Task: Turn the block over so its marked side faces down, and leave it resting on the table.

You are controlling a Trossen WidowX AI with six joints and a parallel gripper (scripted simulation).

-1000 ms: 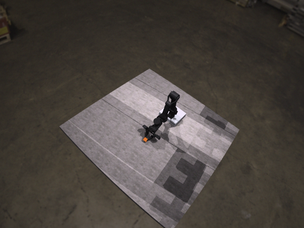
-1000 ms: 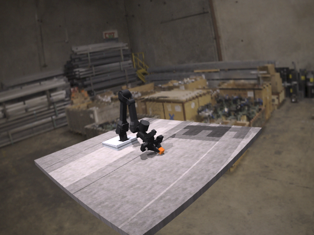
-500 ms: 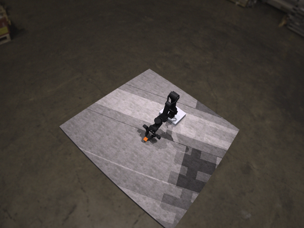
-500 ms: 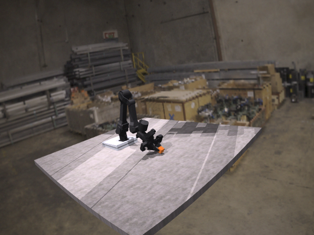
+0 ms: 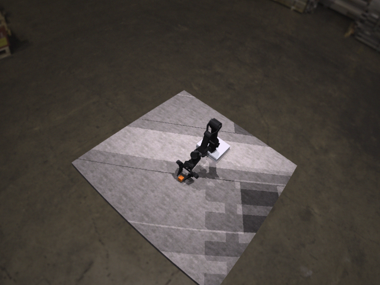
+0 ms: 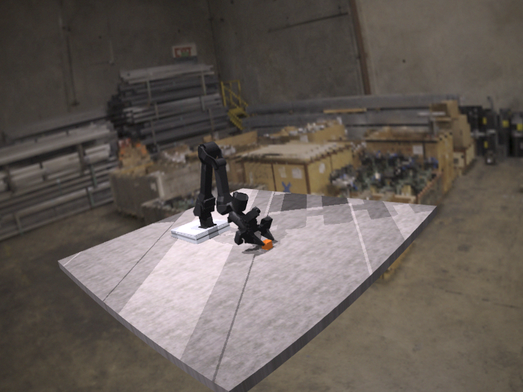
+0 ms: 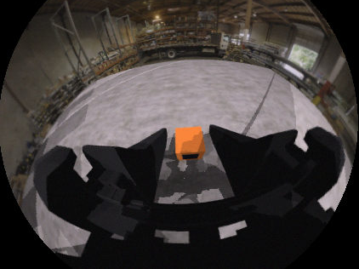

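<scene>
The block lies 2 cm behind my gripper tip and 1 cm below it.
</scene>
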